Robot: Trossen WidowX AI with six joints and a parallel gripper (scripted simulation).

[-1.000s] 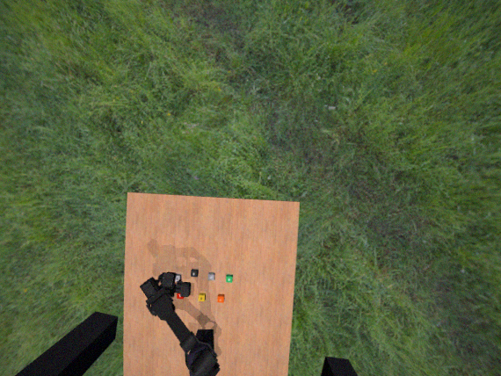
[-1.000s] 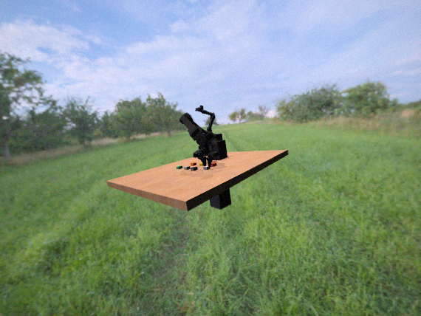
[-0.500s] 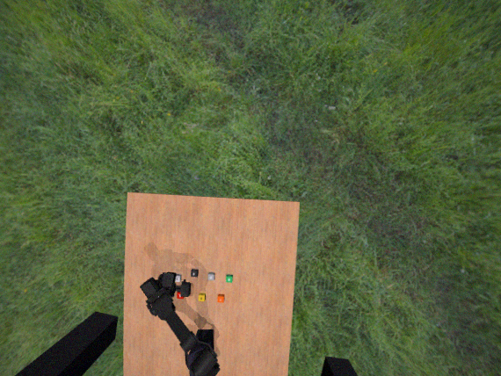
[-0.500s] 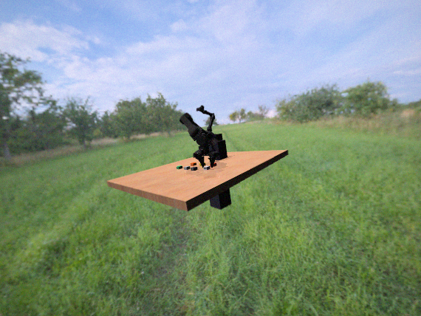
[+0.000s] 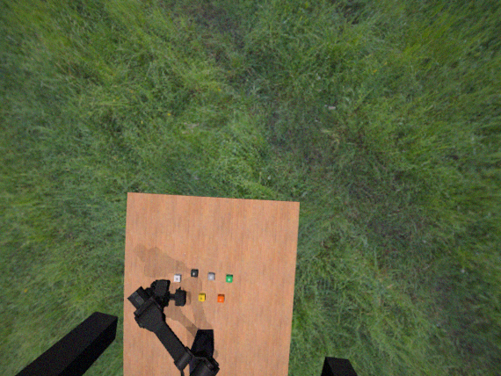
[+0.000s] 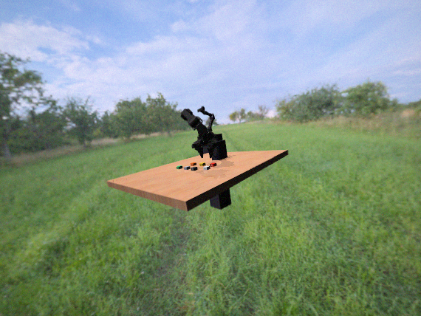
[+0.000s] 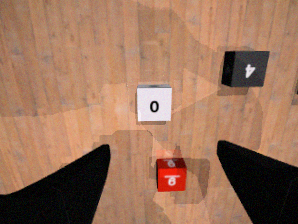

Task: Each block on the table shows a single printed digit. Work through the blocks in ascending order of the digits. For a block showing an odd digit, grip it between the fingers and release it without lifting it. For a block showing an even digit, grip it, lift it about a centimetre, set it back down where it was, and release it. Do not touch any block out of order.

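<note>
My gripper tip is 17 cm to the left of the grey block, 6 cm short of it and 6 cm above it. The rest, counted from my gripper tip: black block: 8 cm to the right, 6 cm below, 6 cm ahead; then white block: 6 cm below, 1 cm ahead; then red block: 7 cm behind, 6 cm below, 3 cm to the right.
</note>
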